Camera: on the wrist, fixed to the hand. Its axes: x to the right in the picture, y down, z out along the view.
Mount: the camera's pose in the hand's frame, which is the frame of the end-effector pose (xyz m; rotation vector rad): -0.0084 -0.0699 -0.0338 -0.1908 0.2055 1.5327
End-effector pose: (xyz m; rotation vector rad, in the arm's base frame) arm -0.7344 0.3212 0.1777 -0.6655 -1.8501 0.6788
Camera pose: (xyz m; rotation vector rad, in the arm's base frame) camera -0.7098 0.2722 0.2333 -2.2101 -0.9228 1.2729
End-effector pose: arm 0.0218 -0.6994 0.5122 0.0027 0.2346 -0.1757
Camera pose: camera -0.0062 -0.7660 0.4825 0.0103 0.3960 1.3784
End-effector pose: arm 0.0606 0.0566 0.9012 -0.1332 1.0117 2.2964
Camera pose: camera 0.1026 0.0649 0.8359 -0.3048 -0.6545 -2.1560
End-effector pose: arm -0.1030 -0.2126 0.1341 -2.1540 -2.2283 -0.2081
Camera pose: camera -0.1747 -0.2271 0.1616 -2.9696 -0.0717 -0.4868
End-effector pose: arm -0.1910 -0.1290 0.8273 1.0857 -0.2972 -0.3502
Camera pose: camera -0.1942 -0.1277 0.7493 0.4594 -0.7880 1.0709
